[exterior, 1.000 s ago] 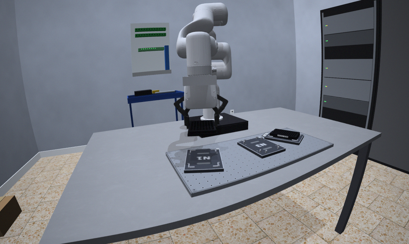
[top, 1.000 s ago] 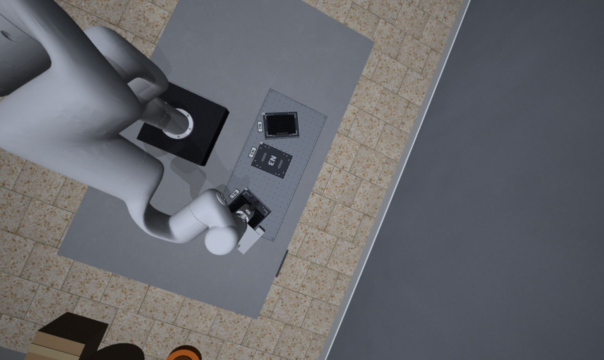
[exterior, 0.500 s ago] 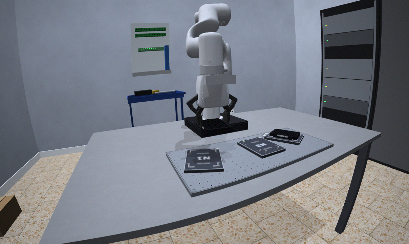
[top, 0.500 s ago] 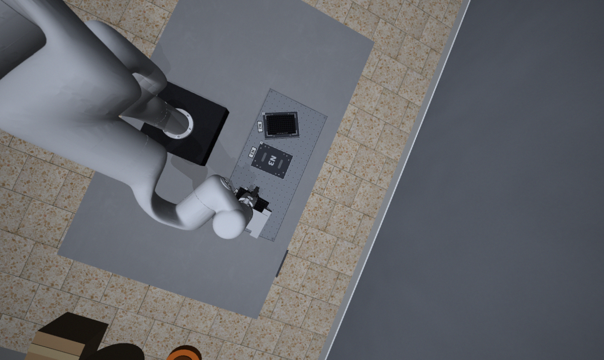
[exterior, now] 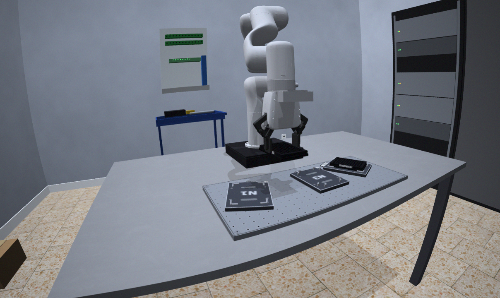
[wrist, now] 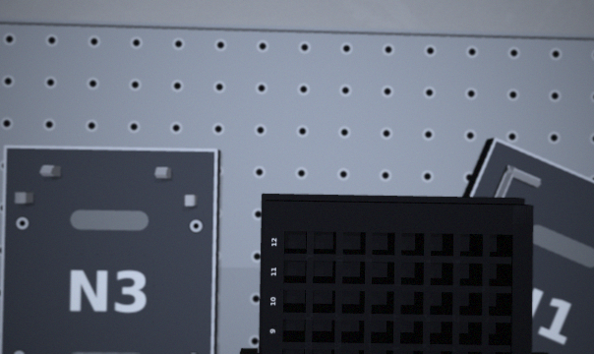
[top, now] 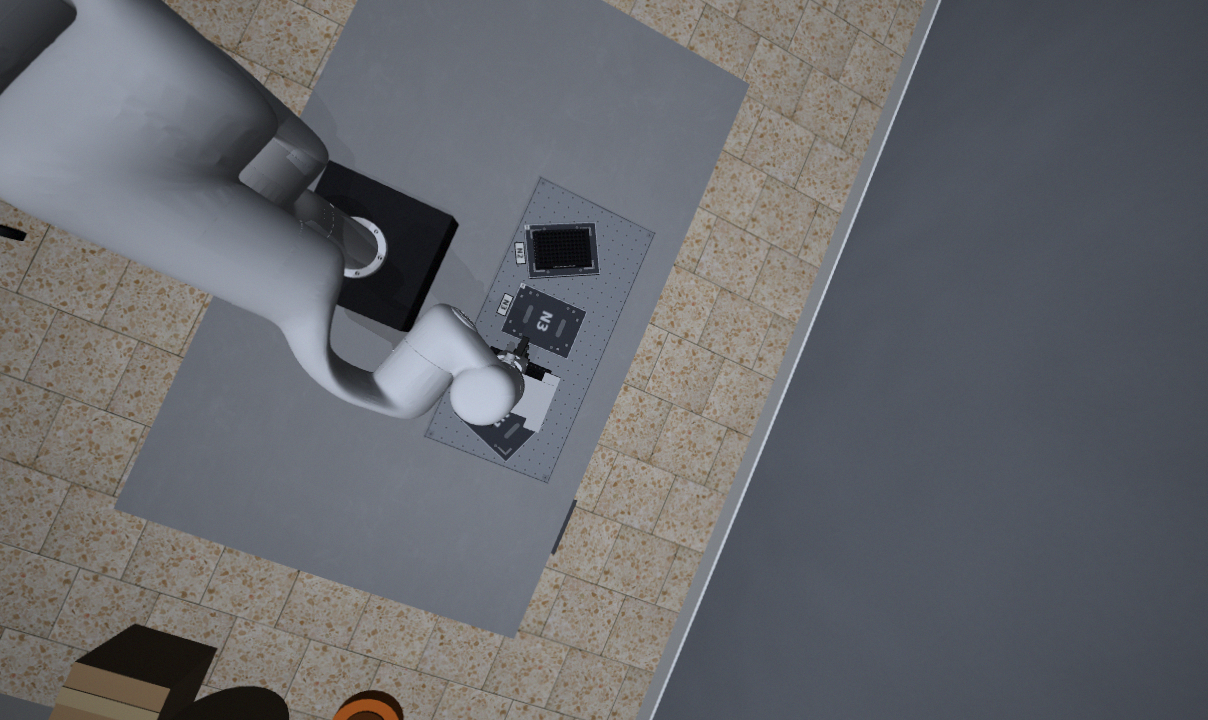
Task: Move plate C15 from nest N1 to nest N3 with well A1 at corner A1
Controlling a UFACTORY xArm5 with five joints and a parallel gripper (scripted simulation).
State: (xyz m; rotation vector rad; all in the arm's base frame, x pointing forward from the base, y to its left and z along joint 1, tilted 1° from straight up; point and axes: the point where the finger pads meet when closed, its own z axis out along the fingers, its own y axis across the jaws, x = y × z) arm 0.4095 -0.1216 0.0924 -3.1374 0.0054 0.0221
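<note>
My hand is 140 mm to the right of the nest N3 and 130 mm above it. Round my hand: plate C15: 10 mm below.
</note>
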